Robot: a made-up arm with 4 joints.
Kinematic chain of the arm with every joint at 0, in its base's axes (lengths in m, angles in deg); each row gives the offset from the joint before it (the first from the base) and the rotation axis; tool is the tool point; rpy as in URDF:
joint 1: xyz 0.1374 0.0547 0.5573 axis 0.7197 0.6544 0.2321
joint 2: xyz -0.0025 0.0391 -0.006 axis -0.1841 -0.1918 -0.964
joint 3: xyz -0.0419 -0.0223 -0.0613 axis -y
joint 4: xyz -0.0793 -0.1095 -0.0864 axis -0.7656 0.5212 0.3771
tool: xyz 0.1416 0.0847 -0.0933 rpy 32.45 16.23 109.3
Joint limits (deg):
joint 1: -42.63..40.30
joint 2: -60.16..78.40
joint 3: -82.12..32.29
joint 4: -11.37..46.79
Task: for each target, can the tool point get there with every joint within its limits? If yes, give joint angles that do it. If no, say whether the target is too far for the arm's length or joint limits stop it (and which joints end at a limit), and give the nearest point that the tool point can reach.
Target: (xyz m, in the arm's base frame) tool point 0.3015 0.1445 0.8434
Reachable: no: joint limits stop it (at a limit: joint 1, joint 3, joint 4) | nearest point 0.2705 -0.0542 0.5075 | short by 0.391 m
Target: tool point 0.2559 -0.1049 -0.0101
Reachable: no: too far | nearest point 0.1798 -0.0317 0.2019 | short by 0.237 m
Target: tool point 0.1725 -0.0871 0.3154
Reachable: yes | joints -26.49 57.56 -0.47 17.54
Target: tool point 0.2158 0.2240 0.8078
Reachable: no: joint limits stop it (at a limit: joint 1, joint 2, joint 3, joint 4) | nearest point 0.1002 0.2388 0.4642 | short by 0.363 m
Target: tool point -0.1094 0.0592 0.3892
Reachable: yes | joints 12.97 1.77 -62.13 16.54
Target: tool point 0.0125 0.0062 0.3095
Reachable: yes | joints -9.30 -8.11 -46.48 6.98
